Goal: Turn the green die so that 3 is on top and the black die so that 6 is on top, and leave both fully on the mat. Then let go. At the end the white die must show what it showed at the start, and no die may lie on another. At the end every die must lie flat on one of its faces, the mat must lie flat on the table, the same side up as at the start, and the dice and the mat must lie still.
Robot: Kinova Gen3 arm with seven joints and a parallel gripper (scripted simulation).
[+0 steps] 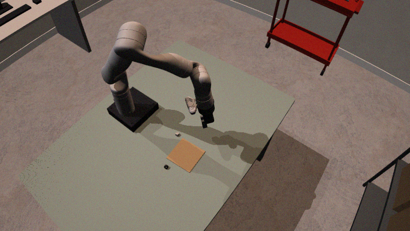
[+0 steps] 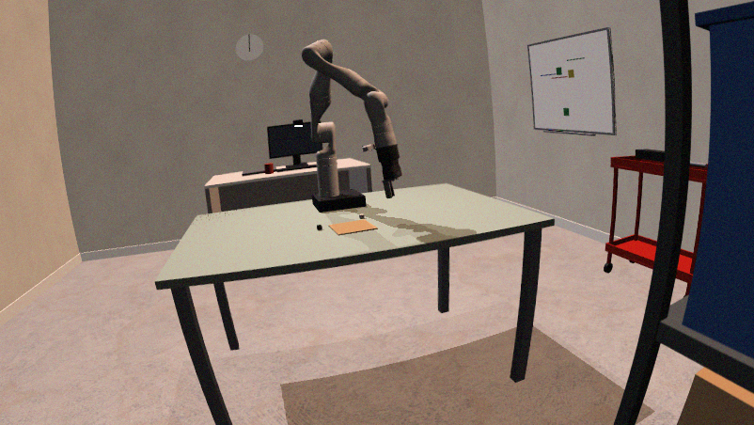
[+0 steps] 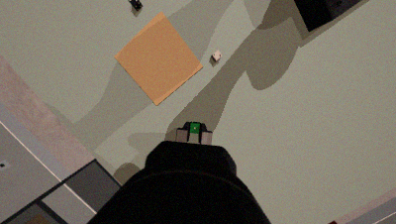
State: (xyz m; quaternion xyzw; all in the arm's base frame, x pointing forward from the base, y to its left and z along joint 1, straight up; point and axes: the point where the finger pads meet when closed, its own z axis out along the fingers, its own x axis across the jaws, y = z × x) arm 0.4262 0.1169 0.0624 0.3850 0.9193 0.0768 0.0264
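Right now the white die is 12 cm behind my hand, 10 cm below it and 7 cm to the right of it. The rest, counted from my hand: green die: 1 cm below; black die: 26 cm to the right, 10 cm below, 5 cm behind; orange mat: 14 cm to the right, 11 cm below, 1 cm behind.
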